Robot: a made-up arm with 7 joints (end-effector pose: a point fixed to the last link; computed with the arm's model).
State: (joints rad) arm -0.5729 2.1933 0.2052 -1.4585 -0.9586 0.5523 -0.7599
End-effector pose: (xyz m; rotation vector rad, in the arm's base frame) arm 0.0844 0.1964 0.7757 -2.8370 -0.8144 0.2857
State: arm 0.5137 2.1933 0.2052 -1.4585 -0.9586 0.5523 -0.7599
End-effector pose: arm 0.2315 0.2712 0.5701 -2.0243 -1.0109 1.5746
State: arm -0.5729 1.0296 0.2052 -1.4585 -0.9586 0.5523 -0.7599
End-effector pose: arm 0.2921 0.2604 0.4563 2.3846 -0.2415 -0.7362
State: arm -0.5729 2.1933 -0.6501 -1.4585 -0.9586 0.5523 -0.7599
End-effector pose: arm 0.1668 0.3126 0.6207 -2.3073 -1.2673 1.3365
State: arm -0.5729 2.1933 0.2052 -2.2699 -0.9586 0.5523 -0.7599
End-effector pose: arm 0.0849 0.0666 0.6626 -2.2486 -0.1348 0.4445
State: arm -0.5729 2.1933 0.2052 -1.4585 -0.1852 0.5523 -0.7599
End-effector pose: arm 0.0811 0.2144 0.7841 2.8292 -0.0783 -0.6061
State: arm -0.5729 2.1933 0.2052 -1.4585 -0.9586 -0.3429 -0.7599
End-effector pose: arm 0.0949 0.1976 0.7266 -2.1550 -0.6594 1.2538
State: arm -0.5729 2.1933 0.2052 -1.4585 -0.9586 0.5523 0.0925
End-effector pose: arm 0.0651 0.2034 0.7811 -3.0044 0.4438 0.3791
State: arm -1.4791 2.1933 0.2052 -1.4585 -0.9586 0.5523 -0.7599
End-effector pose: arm -0.1387 0.1978 0.7720 2.9094 0.4329 0.9899
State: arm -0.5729 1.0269 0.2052 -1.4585 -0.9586 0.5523 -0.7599
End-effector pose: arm 0.2925 0.2600 0.4555 2.3823 -0.2437 -0.7368
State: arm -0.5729 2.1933 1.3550 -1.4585 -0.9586 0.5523 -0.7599
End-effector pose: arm -0.1849 0.1388 0.7909 -2.7831 0.0132 -1.2018
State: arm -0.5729 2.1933 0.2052 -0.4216 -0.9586 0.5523 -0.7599
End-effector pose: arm -0.0421 0.3717 0.7722 2.1003 1.2667 0.0719
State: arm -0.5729 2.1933 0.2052 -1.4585 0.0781 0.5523 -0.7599
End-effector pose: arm 0.0825 0.2212 0.7846 2.6455 -0.3662 -0.6724
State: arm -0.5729 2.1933 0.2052 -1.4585 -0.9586 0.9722 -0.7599
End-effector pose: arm 0.0663 0.1992 0.7914 2.9955 0.8371 0.2792
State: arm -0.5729 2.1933 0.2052 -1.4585 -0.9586 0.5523 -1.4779
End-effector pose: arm 0.1004 0.2043 0.7728 -2.3316 -1.7307 0.1726
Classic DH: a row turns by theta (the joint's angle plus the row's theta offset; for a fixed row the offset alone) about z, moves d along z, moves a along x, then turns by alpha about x. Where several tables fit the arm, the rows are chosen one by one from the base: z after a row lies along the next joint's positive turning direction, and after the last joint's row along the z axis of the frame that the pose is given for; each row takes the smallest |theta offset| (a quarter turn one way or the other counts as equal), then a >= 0, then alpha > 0; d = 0 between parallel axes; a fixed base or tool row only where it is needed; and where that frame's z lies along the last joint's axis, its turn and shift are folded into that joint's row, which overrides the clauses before.
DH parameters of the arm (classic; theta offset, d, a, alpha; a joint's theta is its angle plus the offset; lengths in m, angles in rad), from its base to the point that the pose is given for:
base (fixed): 0 0.4582 -0.0231 -1.2217
joint 1: 1.5708 -0.0226 0.0183 1.5708
joint 2: 1.2217 -0.0283 -0.0065 -1.5708
joint 3: -1.5708 -0.3007 0.0396 -1.5708
joint 4: 0 -0.0069 -0.0287 1.5708
joint 5: 0 -0.1596 -0.0231 -1.5708
joint 6: 0 -0.0036 0.0289 1.5708
joint 7: -1.0898 0 -0.0257 0
tool (fixed): 1.0898 -0.0454 0 0

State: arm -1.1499 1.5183 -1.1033 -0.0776 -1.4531 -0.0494 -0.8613
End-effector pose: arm 0.2131 0.4382 0.4750 1.2563 1.8044 -1.9413
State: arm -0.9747 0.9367 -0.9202 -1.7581 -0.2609 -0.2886 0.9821
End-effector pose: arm 0.3561 0.0141 0.3379 -0.5744 -1.7359 -1.4020
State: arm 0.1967 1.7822 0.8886 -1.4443 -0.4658 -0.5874 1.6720
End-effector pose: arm 0.1267 0.3087 0.6312 0.2997 -1.9346 -0.8501
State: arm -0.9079 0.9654 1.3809 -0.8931 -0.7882 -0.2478 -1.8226
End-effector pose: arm 0.2073 0.3825 0.4609 2.2446 0.1561 -0.2666
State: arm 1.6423 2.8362 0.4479 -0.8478 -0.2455 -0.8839 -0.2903
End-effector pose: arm 0.3197 0.2089 0.3793 -0.0350 0.0904 -2.9641
